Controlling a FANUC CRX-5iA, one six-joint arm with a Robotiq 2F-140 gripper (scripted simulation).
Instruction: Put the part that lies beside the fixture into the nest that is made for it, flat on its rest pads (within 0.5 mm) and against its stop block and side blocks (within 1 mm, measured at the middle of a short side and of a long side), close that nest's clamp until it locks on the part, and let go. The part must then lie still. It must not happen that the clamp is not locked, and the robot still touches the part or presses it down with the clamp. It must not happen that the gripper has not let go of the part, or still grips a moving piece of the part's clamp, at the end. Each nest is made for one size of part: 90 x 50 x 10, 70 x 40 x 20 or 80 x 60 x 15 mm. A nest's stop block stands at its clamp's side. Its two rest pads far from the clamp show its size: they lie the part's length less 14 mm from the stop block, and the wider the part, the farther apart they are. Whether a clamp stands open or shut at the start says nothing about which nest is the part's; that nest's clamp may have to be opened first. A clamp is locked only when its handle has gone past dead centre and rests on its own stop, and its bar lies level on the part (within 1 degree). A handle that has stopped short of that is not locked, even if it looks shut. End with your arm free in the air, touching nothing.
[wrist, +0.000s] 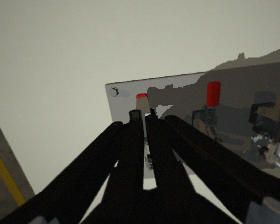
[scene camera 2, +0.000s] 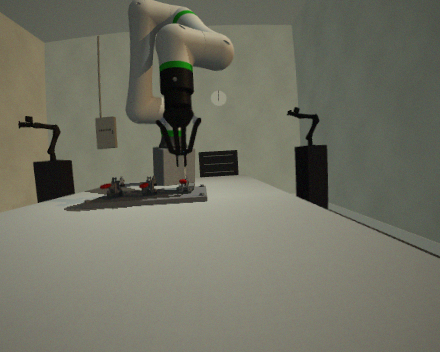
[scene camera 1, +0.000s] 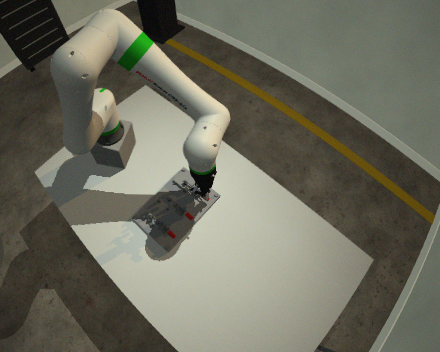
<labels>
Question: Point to a grey fixture plate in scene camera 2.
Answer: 168,196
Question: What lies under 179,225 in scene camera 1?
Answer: A grey fixture plate.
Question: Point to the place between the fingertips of the gripper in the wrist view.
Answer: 142,105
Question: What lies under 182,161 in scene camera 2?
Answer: The gripper.
</labels>
